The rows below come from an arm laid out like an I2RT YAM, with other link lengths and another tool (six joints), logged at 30 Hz.
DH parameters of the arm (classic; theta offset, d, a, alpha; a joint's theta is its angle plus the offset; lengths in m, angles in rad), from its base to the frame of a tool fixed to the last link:
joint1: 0 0.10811 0.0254 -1.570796
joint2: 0 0 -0.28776 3.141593
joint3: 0.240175 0 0.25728 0
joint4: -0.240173 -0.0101 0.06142 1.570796
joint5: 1.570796 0.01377 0 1.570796
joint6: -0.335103 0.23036 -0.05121 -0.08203
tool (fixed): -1.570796 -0.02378 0 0
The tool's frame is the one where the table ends.
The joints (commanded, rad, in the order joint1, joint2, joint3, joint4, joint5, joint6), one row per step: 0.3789, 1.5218, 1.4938, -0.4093, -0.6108, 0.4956; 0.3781, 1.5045, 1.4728, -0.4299, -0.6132, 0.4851; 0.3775, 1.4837, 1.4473, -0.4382, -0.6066, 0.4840; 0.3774, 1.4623, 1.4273, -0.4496, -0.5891, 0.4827; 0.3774, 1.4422, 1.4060, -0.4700, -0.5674, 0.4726; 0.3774, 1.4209, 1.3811, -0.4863, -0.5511, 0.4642; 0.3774, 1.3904, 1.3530, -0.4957, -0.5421, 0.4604; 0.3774, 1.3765, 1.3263, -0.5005, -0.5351, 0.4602; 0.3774, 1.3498, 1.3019, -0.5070, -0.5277, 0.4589; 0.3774, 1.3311, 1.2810, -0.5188, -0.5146, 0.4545; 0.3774, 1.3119, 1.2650, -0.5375, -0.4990, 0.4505; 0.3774, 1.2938, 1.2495, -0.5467, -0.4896, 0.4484; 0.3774, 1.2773, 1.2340, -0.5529, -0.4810, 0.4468; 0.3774, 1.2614, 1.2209, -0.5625, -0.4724, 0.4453
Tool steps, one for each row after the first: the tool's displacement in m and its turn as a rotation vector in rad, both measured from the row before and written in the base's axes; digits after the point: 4 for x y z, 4 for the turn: -0.0070, -0.0027, -0.0059, -0.0130, 0.0145, 0.0051; -0.0051, -0.0033, -0.0045, -0.0081, 0.0101, -0.0061; -0.0035, -0.0041, -0.0034, -0.0118, 0.0053, -0.0151; -0.0037, -0.0048, -0.0069, -0.0224, 0.0084, -0.0151; -0.0048, -0.0044, -0.0069, -0.0189, 0.0091, -0.0107; -0.0074, -0.0044, -0.0029, -0.0087, 0.0020, -0.0061; -0.0037, -0.0026, -0.0077, -0.0099, 0.0149, -0.0059; -0.0063, -0.0037, -0.0024, -0.0058, 0.0015, -0.0057; -0.0042, -0.0038, -0.0055, -0.0138, 0.0072, -0.0091; -0.0044, -0.0043, -0.0047, -0.0156, 0.0084, -0.0112; -0.0040, -0.0032, -0.0027, -0.0083, 0.0027, -0.0068; -0.0035, -0.0029, -0.0028, -0.0072, 0.0019, -0.0063; -0.0036, -0.0029, -0.0026, -0.0078, 0.0035, -0.0063
